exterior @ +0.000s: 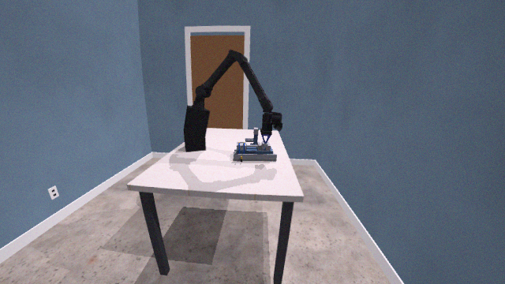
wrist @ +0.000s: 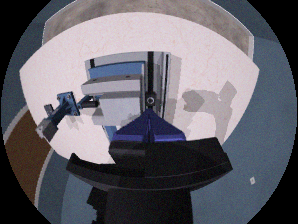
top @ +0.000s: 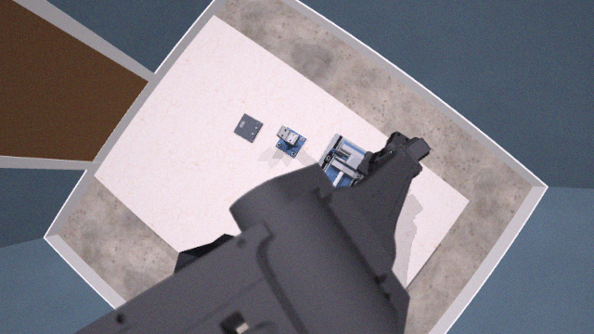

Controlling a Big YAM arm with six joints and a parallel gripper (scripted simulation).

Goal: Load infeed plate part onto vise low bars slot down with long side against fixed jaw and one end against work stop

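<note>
Right now the part is 4 cm to the left of my hand and 4 cm below it. Round my hand: dark square plate 48 cm to the left, 12 cm below, 4 cm behind.
</note>
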